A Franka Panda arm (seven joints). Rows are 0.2 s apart.
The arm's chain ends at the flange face. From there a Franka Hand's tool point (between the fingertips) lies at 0.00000 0.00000 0.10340 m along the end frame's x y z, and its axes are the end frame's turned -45 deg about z.
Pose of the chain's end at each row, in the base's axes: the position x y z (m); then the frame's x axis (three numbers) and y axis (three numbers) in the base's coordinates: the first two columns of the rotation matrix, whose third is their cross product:
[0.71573 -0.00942 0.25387 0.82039 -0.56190 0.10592 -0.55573 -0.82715 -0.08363]
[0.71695 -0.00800 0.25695 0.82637 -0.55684 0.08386 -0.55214 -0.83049 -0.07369]
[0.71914 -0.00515 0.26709 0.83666 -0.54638 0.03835 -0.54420 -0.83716 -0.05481]
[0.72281 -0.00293 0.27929 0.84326 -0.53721 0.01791 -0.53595 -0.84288 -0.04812]
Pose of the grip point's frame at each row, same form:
[0.72965 -0.00841 0.15142 0.97306 0.18756 0.13403 0.18714 -0.98221 0.01576]
[0.72839 -0.00649 0.15420 0.97475 0.19350 0.11140 0.19391 -0.98099 0.00719]
[0.72556 -0.00257 0.16392 0.97642 0.20561 0.06587 0.20680 -0.97831 -0.01164]
[0.72704 0.00027 0.17603 0.97525 0.21614 0.04669 0.21730 -0.97587 -0.02136]

